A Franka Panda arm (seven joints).
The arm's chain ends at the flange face. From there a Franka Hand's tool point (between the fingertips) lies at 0.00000 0.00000 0.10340 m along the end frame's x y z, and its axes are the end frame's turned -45 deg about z.
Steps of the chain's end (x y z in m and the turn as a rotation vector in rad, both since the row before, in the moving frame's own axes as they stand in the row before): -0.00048, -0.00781, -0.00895, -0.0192, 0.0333, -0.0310; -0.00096, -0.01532, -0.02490, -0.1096, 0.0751, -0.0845; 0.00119, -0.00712, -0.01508, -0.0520, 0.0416, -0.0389; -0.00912, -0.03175, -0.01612, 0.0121, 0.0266, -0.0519; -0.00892, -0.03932, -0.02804, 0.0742, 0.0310, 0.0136; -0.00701, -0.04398, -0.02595, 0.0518, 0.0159, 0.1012; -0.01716, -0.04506, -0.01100, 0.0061, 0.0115, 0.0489
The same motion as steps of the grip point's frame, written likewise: 0.00627, -0.00204, -0.00903, -0.0371, 0.0100, -0.0310; 0.00821, 0.00204, -0.02581, -0.1306, -0.0244, -0.0845; 0.00525, 0.00266, -0.01531, -0.0662, -0.0074, -0.0389; 0.01886, -0.02791, -0.01616, -0.0103, 0.0274, -0.0519; 0.02920, -0.03721, -0.02837, 0.0305, 0.0744, 0.0136; 0.03121, -0.03842, -0.02610, 0.0254, 0.0479, 0.1012; 0.02100, -0.04357, -0.01101, -0.0038, 0.0124, 0.0489
